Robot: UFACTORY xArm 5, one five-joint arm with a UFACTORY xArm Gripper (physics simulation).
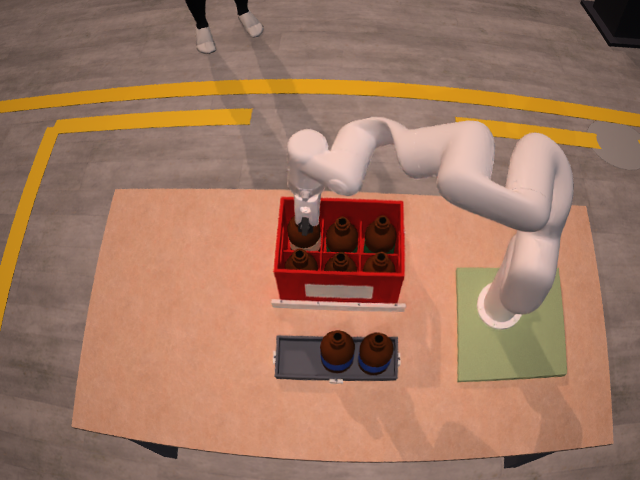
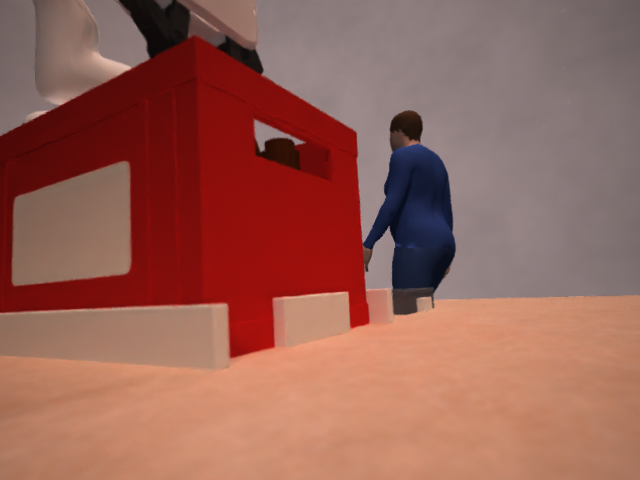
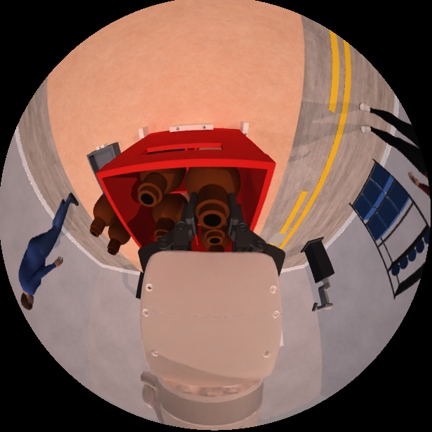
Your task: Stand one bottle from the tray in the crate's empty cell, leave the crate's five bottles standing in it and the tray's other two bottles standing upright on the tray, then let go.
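Seen in the pictures: gripper, fingertip midpoint: (image 1: pixel 306 222); arm's base at its link origin: (image 1: pixel 500 306).
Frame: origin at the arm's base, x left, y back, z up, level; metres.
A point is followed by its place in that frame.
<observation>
My gripper (image 1: pixel 305 225) @(x -0.211, y -0.446, z 0.138 m) (image 3: pixel 212 201) is shut on the neck of a brown bottle (image 1: pixel 302 238) @(x -0.181, y -0.459, z 0.125 m) (image 3: pixel 213 181) with a cream label. This bottle is upright, well down in the back left cell of the red crate (image 1: pixel 286 287) @(x -0.089, y -0.506, z 0.078 m) (image 2: pixel 279 232) @(x -0.211, y -0.506, z 0.052 m) (image 3: pixel 185 167); its base is hidden, so I cannot tell whether it touches the crate floor. The crate's five other bottles stand in their cells, among them one at the back middle (image 1: pixel 341 236) @(x -0.185, y -0.372, z 0.106 m) and one at the back right (image 1: pixel 380 236) @(x -0.175, y -0.285, z 0.105 m). Two blue-banded bottles (image 1: pixel 337 353) @(x 0.085, y -0.416, z 0.099 m) (image 1: pixel 375 353) @(x 0.098, y -0.338, z 0.101 m) stand upright on the grey tray (image 1: pixel 297 360) @(x 0.055, y -0.503, z -0.015 m) (image 3: pixel 104 158).
A white strip (image 1: pixel 338 305) @(x -0.061, y -0.395, z 0.009 m) lies along the crate's front, and white blocks (image 2: pixel 312 317) @(x -0.198, y -0.521, z -0.005 m) sit by its side. The arm's base stands on a green mat (image 1: pixel 475 361) @(x 0.128, y -0.092, z -0.004 m) at the right of the table (image 1: pixel 180 310) @(x -0.101, y -0.777, z -0.021 m). A person in blue (image 2: pixel 421 206) is in the background.
</observation>
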